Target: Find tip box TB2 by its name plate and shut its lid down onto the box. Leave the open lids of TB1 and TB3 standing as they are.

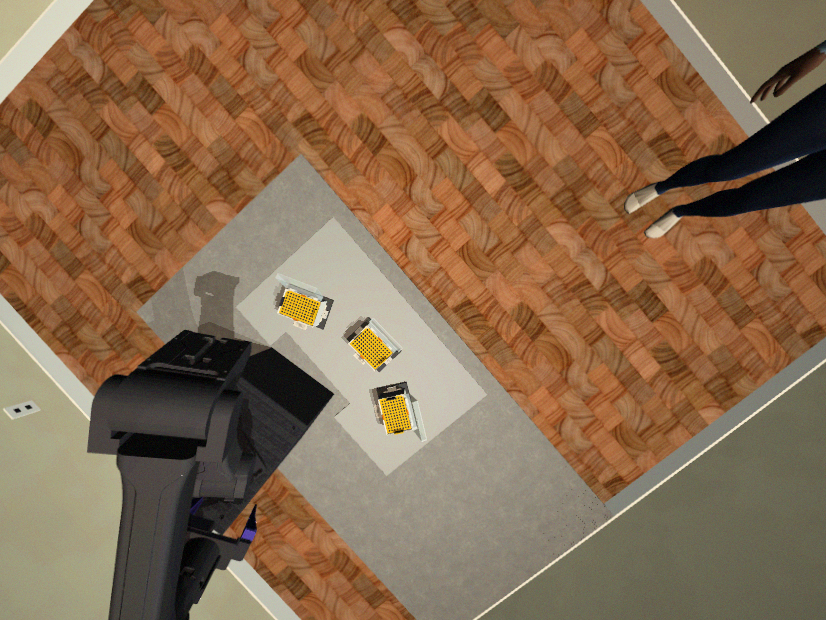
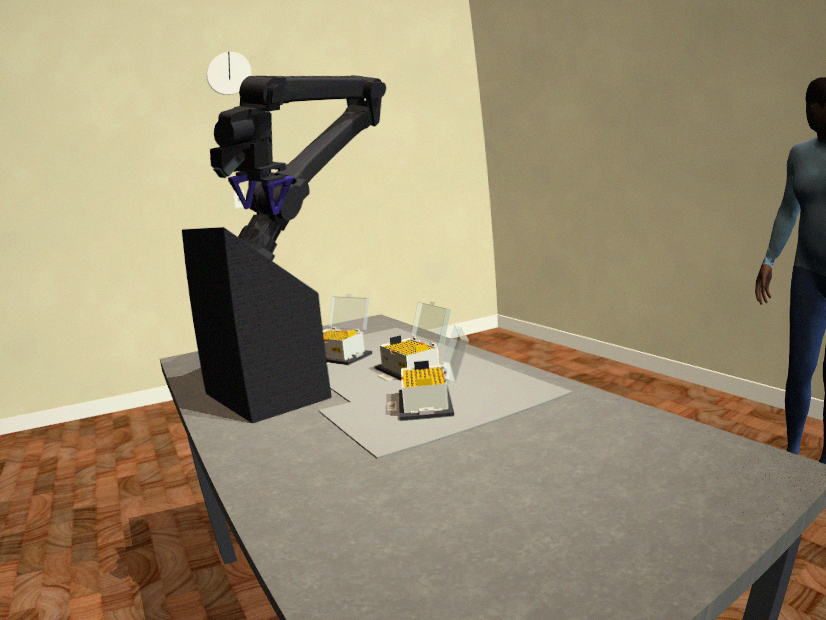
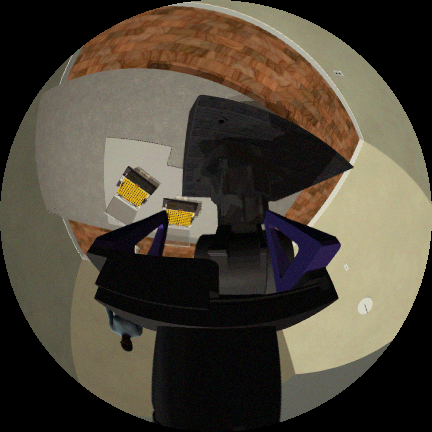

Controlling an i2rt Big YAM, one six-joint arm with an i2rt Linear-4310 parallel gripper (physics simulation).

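Where they show: gripper, fingertip midpoint: [image 2: 261, 211] [image 3: 215, 215]; arm's base at its link origin: [image 2: 249, 255] [image 3: 238, 169].
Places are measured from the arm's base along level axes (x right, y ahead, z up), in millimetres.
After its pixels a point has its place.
Note:
Three white tip boxes with yellow racks stand apart with clear lids open: one box [image 1: 299, 307] [image 2: 345, 345] @(y 234, x -198, z -281 mm) by the mat's far end, a middle box [image 1: 370, 347] @(y 345, x -41, z -269 mm) [image 2: 408, 353] @(y 331, x 5, z -268 mm) [image 3: 180, 217] @(y 343, x -47, z -269 mm), and a third box [image 1: 395, 413] @(y 297, x 181, z -269 mm) [image 2: 424, 395] [image 3: 133, 192] @(y 293, x 175, z -269 mm) by the near end. The first box's lid [image 2: 348, 312] @(y 279, x -314, z -223 mm), the middle lid [image 2: 431, 322] @(y 417, x -59, z -223 mm) and the third lid [image 1: 418, 420] @(y 373, x 201, z -174 mm) [image 3: 121, 210] @(y 364, x 204, z -229 mm) stand up from them. The name plates are too small to read, so I cannot tell which is TB2. My gripper [image 2: 261, 210] @(y 30, x 43, z 90 mm) [image 3: 215, 215] @(y 30, x 43, z 90 mm) is open and empty, high up and away from the boxes.
A pale mat [image 1: 440, 380] @(y 470, x 181, z -325 mm) [image 2: 507, 390] @(y 470, x 211, z -326 mm) [image 3: 117, 155] @(y 193, x 295, z -326 mm) lies under the boxes on a grey table [image 1: 480, 507] @(y 350, x 637, z -329 mm) [image 2: 533, 507] @(y 274, x 647, z -329 mm). A tall black block [image 1: 286, 393] @(y 99, x -65, z -159 mm) [image 2: 280, 333] @(y 39, x 70, z -160 mm) [image 3: 300, 155] @(y -74, x -37, z 46 mm) stands beside the mat, below my gripper. A person [image 1: 753, 153] [image 2: 810, 200] stands beyond the table.

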